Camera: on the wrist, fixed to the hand. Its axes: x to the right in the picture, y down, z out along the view.
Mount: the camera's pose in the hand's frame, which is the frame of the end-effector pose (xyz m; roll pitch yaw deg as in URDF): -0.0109 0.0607 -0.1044 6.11 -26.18 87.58
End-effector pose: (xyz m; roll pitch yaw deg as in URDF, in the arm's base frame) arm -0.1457 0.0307 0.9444 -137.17 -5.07 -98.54
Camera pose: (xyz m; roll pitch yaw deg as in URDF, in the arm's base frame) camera -0.2578 0.0617 0.9786 -155.84 67.83 -169.96
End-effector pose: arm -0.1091 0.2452 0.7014 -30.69 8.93 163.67
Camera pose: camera -0.0805 0.2379 0.5838 13.83 4.77 -107.78
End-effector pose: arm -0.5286 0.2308 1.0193 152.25 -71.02 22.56
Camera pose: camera -0.6353 0.1809 1.0482 -103.95 -2.56 -68.20
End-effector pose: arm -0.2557 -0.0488 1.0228 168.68 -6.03 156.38
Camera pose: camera -0.2191 -0.0222 1.1353 -168.16 14.55 70.21
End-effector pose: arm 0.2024 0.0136 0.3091 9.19 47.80 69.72
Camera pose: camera 0.1040 -0.0316 0.2545 59.09 -21.14 130.58
